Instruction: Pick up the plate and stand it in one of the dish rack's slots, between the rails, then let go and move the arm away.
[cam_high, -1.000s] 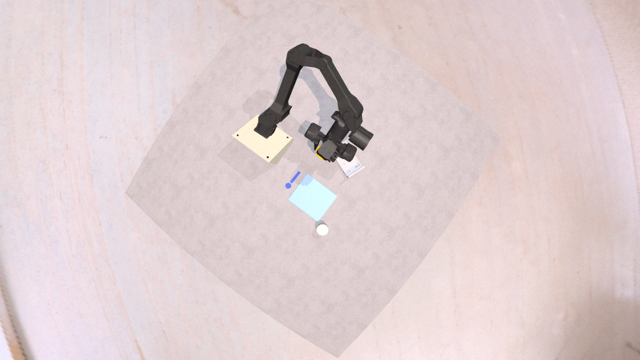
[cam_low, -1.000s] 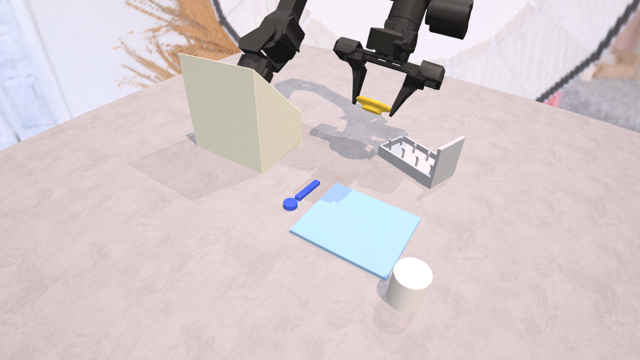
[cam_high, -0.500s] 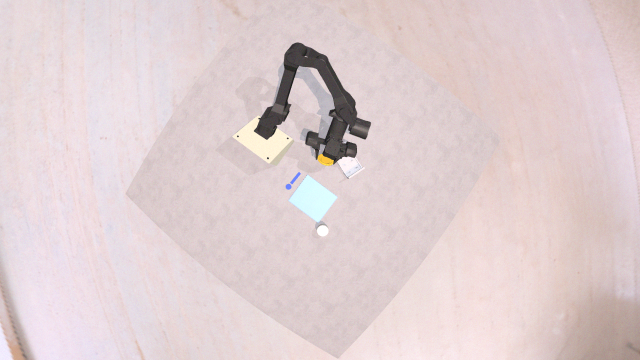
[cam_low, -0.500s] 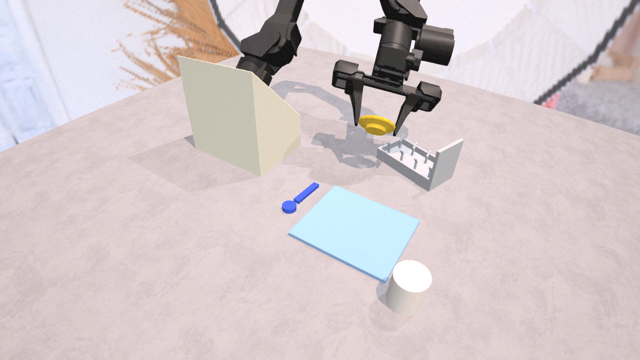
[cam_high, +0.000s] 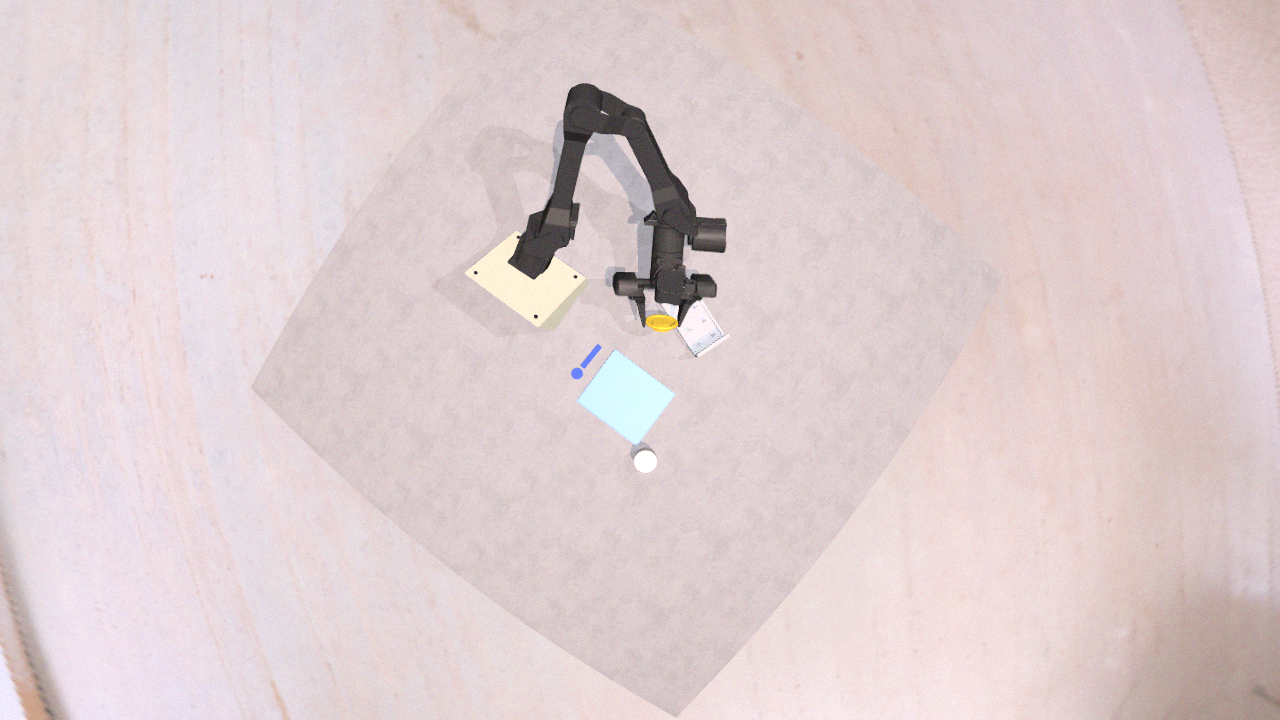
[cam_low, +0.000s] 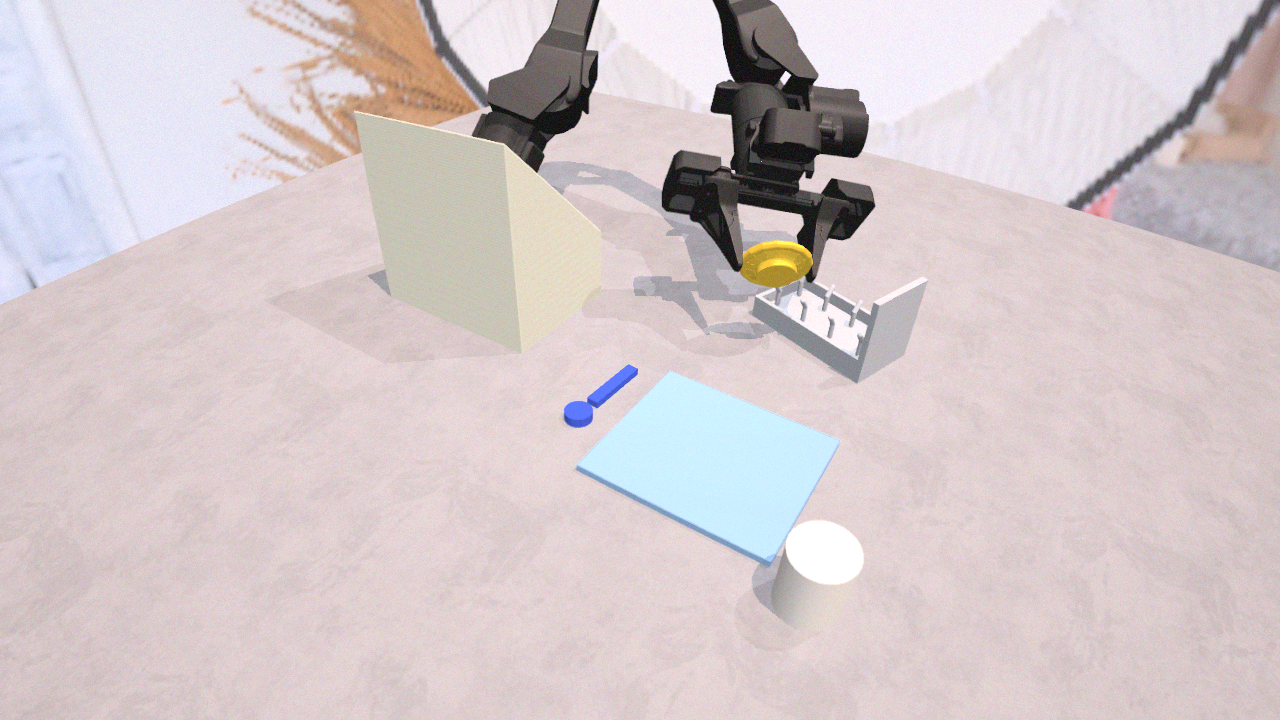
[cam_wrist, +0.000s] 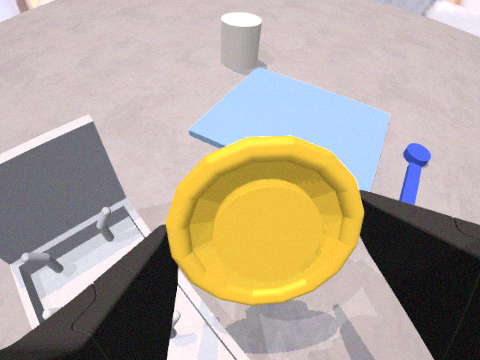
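Right now the dish rack is 50 mm ahead of my gripper tip, 50 mm to the left of it and 50 mm below it. Round my gripper tip: light blue mat (20 mm ahead, 150 mm to the right, 70 mm below); then yellow plate (10 mm to the left); then blue spoon (90 mm behind, 140 mm to the right, 70 mm below).
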